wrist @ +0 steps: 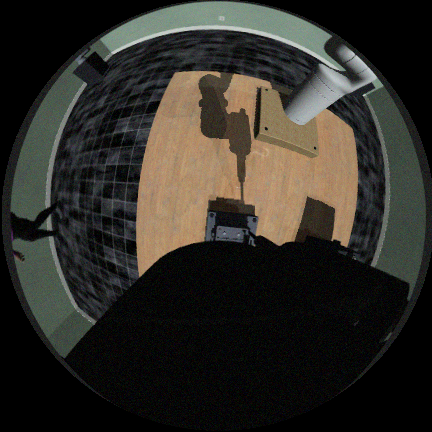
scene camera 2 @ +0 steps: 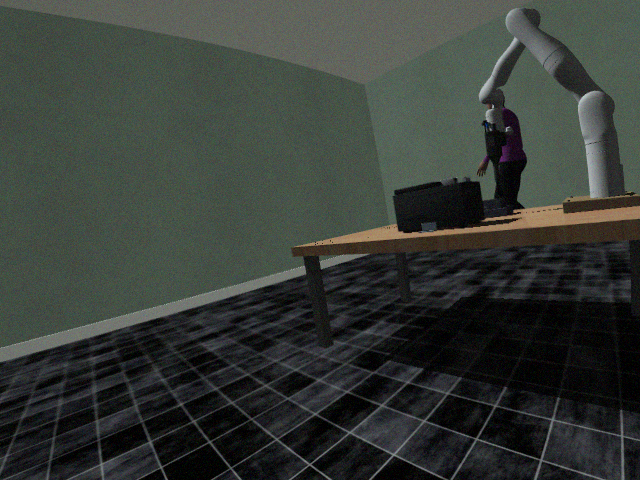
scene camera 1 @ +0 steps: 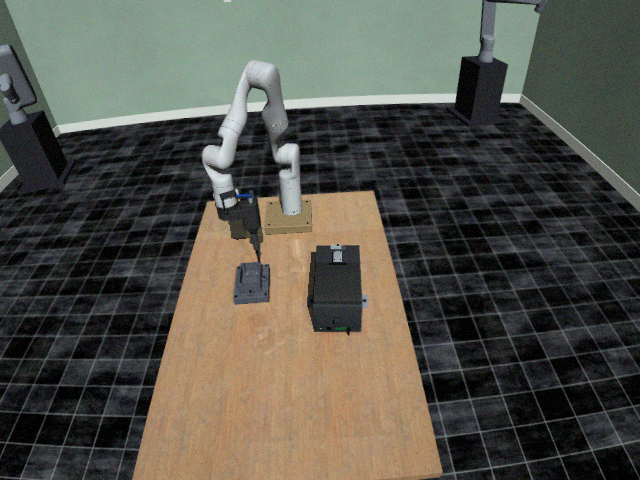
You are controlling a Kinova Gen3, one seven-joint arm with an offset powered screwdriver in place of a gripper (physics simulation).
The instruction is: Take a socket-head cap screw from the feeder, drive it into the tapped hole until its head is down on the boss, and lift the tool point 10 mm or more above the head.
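Observation:
The black screwdriver (scene camera 1: pixel 259 259) (scene camera 2: pixel 497 196) points down on the arm's wrist. Its thin bit ends at the back right part of the grey workpiece block (scene camera 1: pixel 251 296) (wrist: pixel 211 225) in scene camera 1; whether it touches is too small to tell. No screw can be made out at the tip. In the wrist view the tool's dark body covers the lower part and hides much of the block. The tapped hole and any screw head cannot be made out. The black box-shaped feeder (scene camera 1: pixel 336 284) (scene camera 2: pixel 436 207) stands right of the block in scene camera 1, apart from the tool.
The wooden table (scene camera 1: pixel 289 403) (scene camera 2: pixel 351 242) carries the arm's base plate (scene camera 1: pixel 288 223) (wrist: pixel 280 130) at the back. A person in purple (scene camera 2: pixel 512 139) stands beyond the table, behind the tool in scene camera 2. Dark pedestals (scene camera 1: pixel 480 90) with other arms stand by the walls.

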